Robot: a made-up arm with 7 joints. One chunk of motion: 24 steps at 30 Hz.
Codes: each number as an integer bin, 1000 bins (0 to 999) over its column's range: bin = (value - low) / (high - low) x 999, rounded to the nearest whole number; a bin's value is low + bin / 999 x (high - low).
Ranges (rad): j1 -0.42..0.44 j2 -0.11..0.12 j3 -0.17..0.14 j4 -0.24..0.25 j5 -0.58..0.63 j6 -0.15..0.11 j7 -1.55..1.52
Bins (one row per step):
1: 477 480 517 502 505 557 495
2: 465 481 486 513 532 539 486
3: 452 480 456 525 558 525 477
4: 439 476 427 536 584 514 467
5: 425 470 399 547 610 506 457
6: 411 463 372 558 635 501 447
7: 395 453 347 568 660 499 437
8: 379 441 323 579 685 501 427
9: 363 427 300 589 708 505 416
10: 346 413 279 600 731 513 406
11: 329 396 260 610 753 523 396
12: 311 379 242 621 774 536 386
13: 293 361 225 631 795 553 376
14: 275 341 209 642 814 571 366
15: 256 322 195 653 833 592 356
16: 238 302 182 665 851 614 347
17: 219 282 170 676 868 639 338
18: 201 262 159 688 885 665 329
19: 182 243 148 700 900 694 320
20: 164 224 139 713 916 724 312
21: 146 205 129 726 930 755 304
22: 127 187 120 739 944 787 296
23: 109 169 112 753 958 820 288
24: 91 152 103 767 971 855 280
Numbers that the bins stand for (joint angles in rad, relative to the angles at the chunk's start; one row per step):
1: -0.0094 0.0005 -0.0096 0.0062 0.0317 -0.0050 -0.0288
2: -0.0197 0.0007 -0.0192 0.0116 0.0644 -0.0097 -0.0565
3: -0.0309 0.0005 -0.0285 0.0175 0.0959 -0.0134 -0.0841
4: -0.0421 -0.0004 -0.0375 0.0229 0.1273 -0.0162 -0.1149
5: -0.0541 -0.0018 -0.0462 0.0283 0.1588 -0.0183 -0.1456
6: -0.0662 -0.0034 -0.0546 0.0337 0.1891 -0.0196 -0.1763
7: -0.0800 -0.0057 -0.0623 0.0386 0.2194 -0.0201 -0.2071
8: -0.0937 -0.0085 -0.0698 0.0440 0.2497 -0.0196 -0.2378
9: -0.1075 -0.0117 -0.0769 0.0489 0.2775 -0.0186 -0.2716
10: -0.1221 -0.0149 -0.0834 0.0543 0.3054 -0.0165 -0.3023
11: -0.1368 -0.0188 -0.0893 0.0592 0.3320 -0.0139 -0.3331
12: -0.1523 -0.0227 -0.0949 0.0646 0.3575 -0.0105 -0.3638
13: -0.1678 -0.0269 -0.1002 0.0695 0.3829 -0.0061 -0.3945
14: -0.1833 -0.0315 -0.1051 0.0749 0.4059 -0.0014 -0.4253
15: -0.1996 -0.0359 -0.1095 0.0803 0.4289 0.0041 -0.4560
16: -0.2151 -0.0405 -0.1135 0.0862 0.4507 0.0098 -0.4836
17: -0.2315 -0.0451 -0.1172 0.0916 0.4713 0.0163 -0.5113
18: -0.2470 -0.0497 -0.1207 0.0975 0.4919 0.0231 -0.5390
19: -0.2633 -0.0541 -0.1241 0.1033 0.5101 0.0306 -0.5666
20: -0.2788 -0.0584 -0.1269 0.1097 0.5295 0.0384 -0.5912
21: -0.2943 -0.0628 -0.1300 0.1161 0.5464 0.0465 -0.6158
22: -0.3107 -0.0669 -0.1328 0.1225 0.5634 0.0548 -0.6404
23: -0.3262 -0.0711 -0.1352 0.1293 0.5803 0.0634 -0.6650
24: -0.3417 -0.0750 -0.1380 0.1362 0.5961 0.0725 -0.6895

